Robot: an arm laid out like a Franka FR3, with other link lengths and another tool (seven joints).
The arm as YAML. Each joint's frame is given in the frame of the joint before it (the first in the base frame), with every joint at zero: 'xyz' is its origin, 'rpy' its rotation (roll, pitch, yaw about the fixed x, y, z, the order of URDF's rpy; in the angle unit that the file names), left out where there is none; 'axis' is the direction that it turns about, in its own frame. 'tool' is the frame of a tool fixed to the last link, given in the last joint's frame.
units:
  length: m
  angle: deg
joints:
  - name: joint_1
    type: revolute
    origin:
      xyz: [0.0, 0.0, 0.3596]
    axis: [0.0, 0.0, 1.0]
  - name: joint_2
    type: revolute
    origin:
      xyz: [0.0, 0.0, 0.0]
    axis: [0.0, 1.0, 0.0]
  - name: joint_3
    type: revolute
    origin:
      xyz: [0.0, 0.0, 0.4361]
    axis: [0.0, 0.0, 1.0]
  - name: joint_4
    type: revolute
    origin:
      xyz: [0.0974, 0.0, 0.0]
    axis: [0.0, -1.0, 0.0]
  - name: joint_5
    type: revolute
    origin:
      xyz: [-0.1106, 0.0, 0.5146]
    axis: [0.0, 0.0, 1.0]
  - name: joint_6
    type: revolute
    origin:
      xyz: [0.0, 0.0, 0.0]
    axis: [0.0, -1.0, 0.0]
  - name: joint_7
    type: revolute
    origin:
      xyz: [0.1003, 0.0, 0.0]
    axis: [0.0, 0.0, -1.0]
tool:
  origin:
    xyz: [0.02, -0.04, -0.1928]
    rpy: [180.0, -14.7, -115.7]
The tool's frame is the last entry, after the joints.
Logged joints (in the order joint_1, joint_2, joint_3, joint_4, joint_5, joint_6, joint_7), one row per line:
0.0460 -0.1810 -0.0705 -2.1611 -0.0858 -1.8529 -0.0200
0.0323 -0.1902 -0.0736 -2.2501 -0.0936 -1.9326 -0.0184
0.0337 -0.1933 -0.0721 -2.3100 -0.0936 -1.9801 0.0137
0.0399 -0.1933 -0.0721 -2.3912 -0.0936 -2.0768 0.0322
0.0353 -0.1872 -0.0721 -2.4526 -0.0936 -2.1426 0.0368
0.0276 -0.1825 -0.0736 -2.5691 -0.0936 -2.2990 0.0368
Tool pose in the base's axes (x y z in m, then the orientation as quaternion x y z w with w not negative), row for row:
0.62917 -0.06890 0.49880 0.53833 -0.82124 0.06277 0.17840
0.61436 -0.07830 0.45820 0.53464 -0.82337 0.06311 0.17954
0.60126 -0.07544 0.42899 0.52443 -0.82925 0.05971 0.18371
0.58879 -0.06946 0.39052 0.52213 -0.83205 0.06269 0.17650
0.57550 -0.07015 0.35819 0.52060 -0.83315 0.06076 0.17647
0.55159 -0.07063 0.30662 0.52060 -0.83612 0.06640 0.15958
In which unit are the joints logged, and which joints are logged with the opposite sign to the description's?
The joints are logged in radians. Opposite sign: joint_6.
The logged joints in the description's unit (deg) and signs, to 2 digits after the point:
2.64 -10.37 -4.04 -123.82 -4.92 106.16 -1.15
1.85 -10.90 -4.22 -128.92 -5.36 110.73 -1.05
1.93 -11.08 -4.13 -132.35 -5.36 113.45 0.78
2.29 -11.08 -4.13 -137.01 -5.36 118.99 1.84
2.02 -10.73 -4.13 -140.52 -5.36 122.76 2.11
1.58 -10.46 -4.22 -147.20 -5.36 131.72 2.11

